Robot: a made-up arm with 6 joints.
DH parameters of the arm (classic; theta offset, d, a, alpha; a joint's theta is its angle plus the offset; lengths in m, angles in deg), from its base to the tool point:
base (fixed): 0 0.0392 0 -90
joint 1: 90 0.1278 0.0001 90
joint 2: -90 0.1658 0.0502 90
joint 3: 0 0.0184 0.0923 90
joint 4: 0 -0.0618 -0.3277 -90
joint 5: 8.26 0 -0.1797 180
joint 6: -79.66 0 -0.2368 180
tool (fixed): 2.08 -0.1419 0 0
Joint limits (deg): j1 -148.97..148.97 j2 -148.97..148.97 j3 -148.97..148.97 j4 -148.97..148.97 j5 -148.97..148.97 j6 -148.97..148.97
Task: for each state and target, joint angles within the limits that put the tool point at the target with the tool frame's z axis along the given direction. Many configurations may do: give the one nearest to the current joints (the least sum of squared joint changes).
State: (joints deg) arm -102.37 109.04 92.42 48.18 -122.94 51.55
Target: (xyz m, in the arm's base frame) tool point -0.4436 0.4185 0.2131 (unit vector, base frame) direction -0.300 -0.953 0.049
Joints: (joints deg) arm -73.60 73.96 54.79 2.64 -81.96 53.08
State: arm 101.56 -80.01 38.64 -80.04 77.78 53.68
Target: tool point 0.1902 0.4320 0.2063 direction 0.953 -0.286 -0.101
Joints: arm 53.50 -97.47 44.35 -112.05 71.67 31.39
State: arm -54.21 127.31 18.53 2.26 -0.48 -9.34
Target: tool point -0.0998 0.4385 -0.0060 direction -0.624 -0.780 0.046
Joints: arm -81.23 71.45 8.23 20.29 -0.10 -19.67
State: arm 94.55 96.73 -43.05 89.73 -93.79 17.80
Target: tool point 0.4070 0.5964 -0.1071 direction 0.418 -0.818 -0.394
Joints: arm 67.63 124.31 -38.57 57.14 -66.49 -17.60
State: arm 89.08 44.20 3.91 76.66 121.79 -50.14
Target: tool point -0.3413 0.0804 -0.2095 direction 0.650 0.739 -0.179
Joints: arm 74.74 72.11 -23.82 121.66 103.27 -63.34
